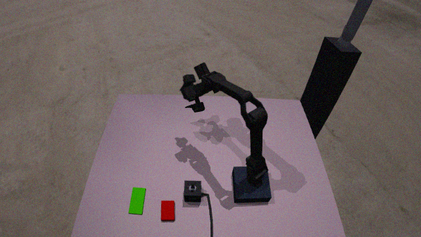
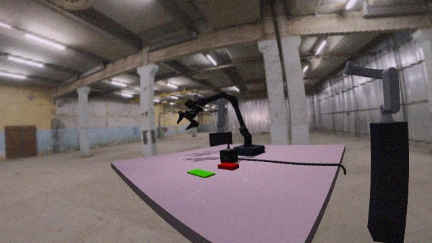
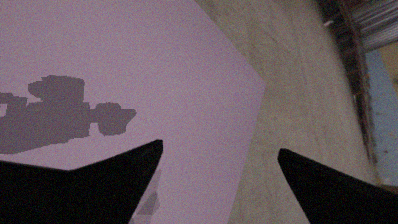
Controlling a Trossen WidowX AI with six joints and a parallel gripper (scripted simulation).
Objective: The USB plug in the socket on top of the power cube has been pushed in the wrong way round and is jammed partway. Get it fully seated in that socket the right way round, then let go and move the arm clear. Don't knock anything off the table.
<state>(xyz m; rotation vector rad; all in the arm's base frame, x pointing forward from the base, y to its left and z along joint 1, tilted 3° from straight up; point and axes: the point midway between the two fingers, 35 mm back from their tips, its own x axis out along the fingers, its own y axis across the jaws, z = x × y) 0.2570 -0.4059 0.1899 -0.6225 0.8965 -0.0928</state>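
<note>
My gripper tip is 410 mm to the right of the dark USB plug, 140 mm above it and 20 mm short of it. From my gripper tip the other things lie so: metal-rimmed socket 410 mm to the left, 170 mm below, 20 mm ahead; then red pad 480 mm to the left, 230 mm below, 140 mm ahead; then green pad 410 mm to the left, 280 mm ahead, 230 mm below.
</note>
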